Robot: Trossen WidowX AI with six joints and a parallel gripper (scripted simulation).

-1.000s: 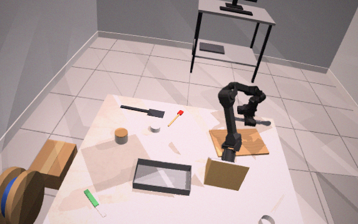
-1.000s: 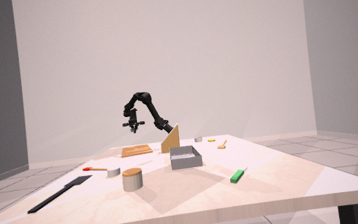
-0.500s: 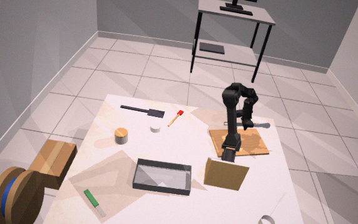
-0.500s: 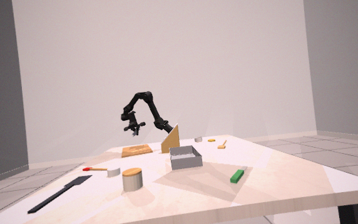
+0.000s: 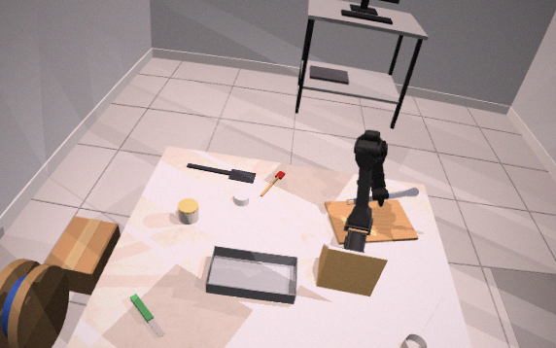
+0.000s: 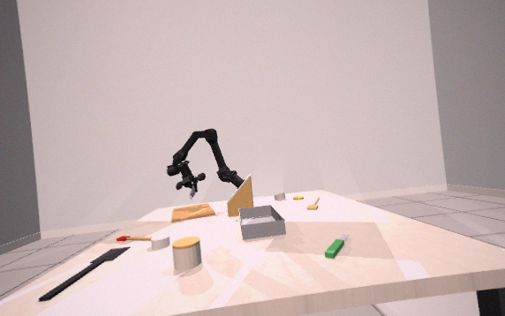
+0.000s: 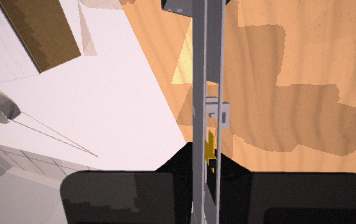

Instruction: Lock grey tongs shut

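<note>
My gripper tip is now 12 cm above the wooden board, 4 cm to the left of it and 1 cm short of it. The rest, counted from my gripper tip: white puck 57 cm ahead, 11 cm below, 2 cm to the left; then red-tipped brush 46 cm ahead, 16 cm to the right, 12 cm below; then grey roasting tin 42 cm ahead, 40 cm to the left, 10 cm below.
</note>
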